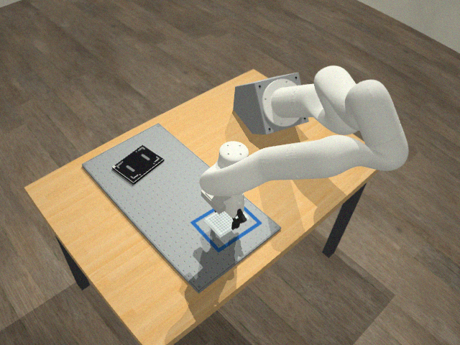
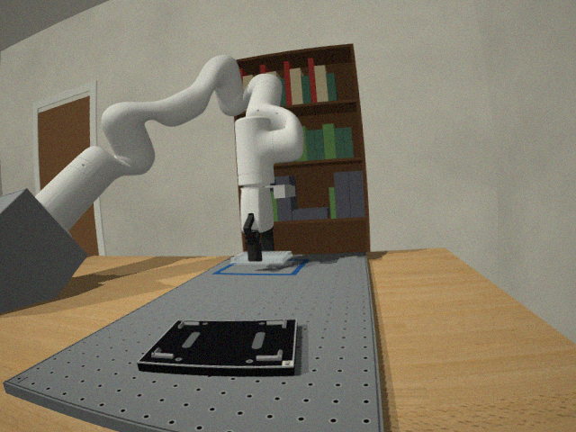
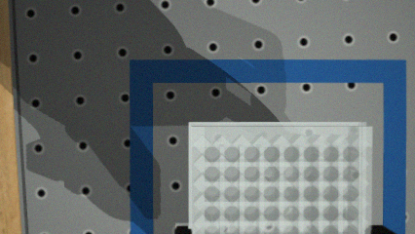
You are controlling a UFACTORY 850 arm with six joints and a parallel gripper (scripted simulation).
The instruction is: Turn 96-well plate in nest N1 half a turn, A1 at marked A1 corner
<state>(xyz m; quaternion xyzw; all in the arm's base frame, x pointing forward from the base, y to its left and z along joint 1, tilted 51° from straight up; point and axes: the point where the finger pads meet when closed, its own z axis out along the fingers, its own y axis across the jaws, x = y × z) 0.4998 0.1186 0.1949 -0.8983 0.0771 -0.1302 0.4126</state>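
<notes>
The black plate nest N1 is 41 cm to the right of my hand, 8 cm ahead of it and 3 cm below it. Round my hand: A1 corner mark 45 cm to the right, 17 cm ahead, 2 cm below; 96-well plate 1 cm below.
</notes>
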